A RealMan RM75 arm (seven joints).
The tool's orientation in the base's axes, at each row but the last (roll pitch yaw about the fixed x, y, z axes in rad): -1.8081 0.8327 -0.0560; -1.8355 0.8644 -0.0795; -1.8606 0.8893 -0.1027; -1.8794 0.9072 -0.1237
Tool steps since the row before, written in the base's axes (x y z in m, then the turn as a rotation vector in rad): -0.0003 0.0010 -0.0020 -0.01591 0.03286 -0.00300; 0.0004 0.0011 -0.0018 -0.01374 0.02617 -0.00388; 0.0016 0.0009 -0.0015 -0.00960 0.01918 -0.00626; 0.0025 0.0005 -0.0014 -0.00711 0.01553 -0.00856
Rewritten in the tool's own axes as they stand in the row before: 0.0012 0.0013 0.0013 -0.00971 0.00720 0.03458; 0.0016 0.0006 0.0013 -0.00729 0.00747 0.02792; 0.0021 -0.0005 0.0010 -0.00239 0.00718 0.02102; 0.0026 -0.0012 0.0004 0.00122 0.00734 0.01760
